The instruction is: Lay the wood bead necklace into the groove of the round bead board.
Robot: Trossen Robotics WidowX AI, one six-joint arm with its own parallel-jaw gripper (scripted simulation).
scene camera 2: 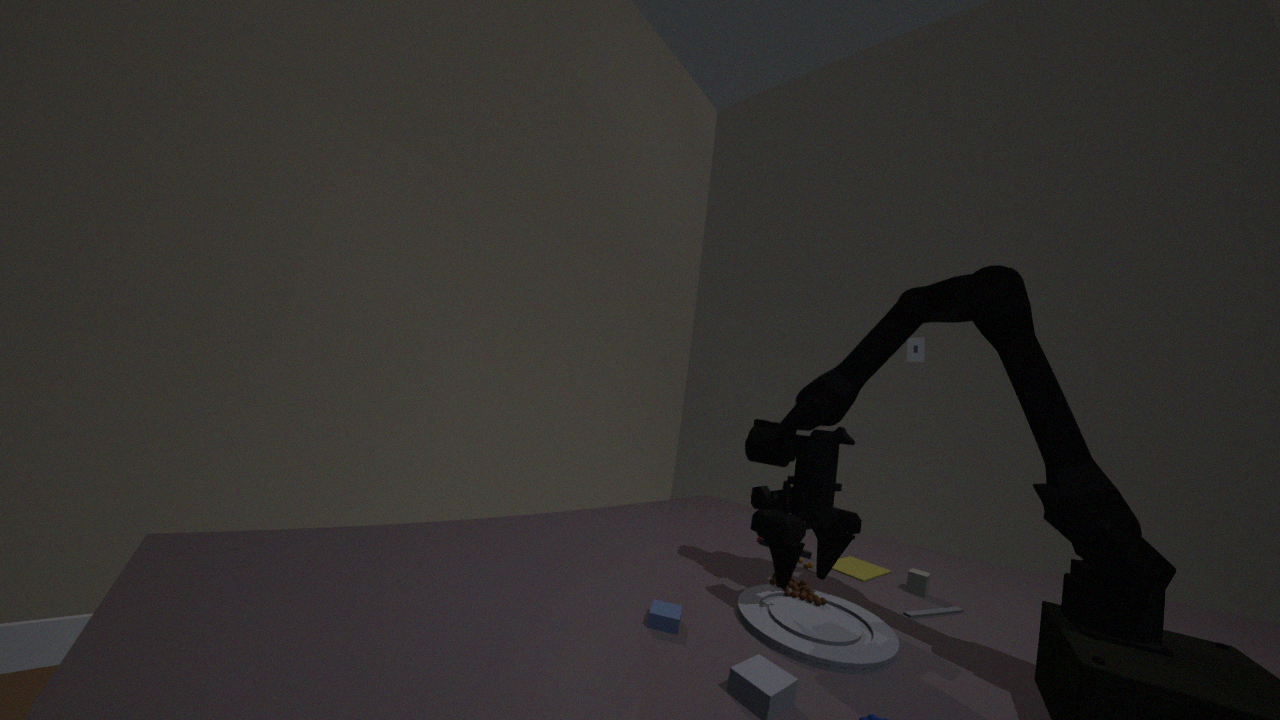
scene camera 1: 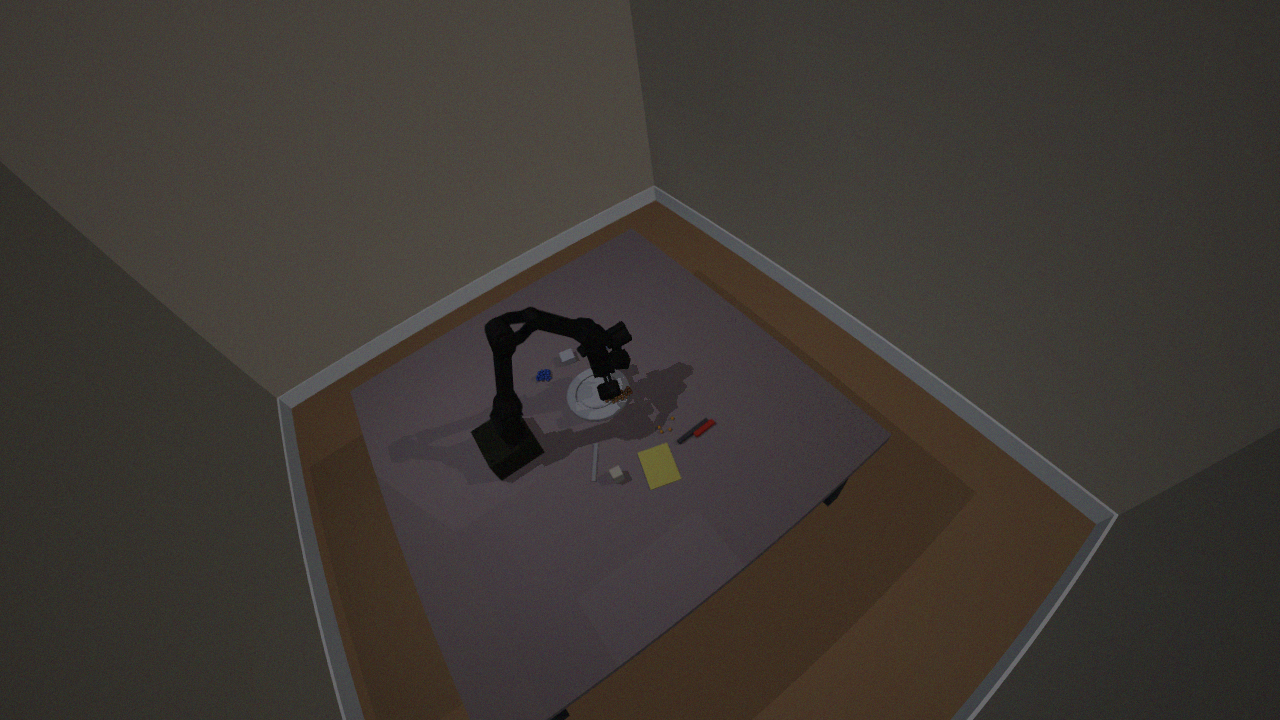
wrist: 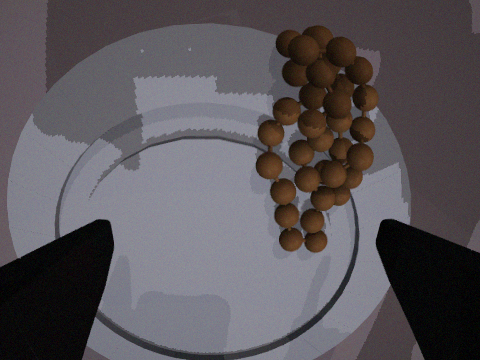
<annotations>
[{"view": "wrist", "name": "my gripper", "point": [251,236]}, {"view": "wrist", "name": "round bead board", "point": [197,261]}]
</annotations>
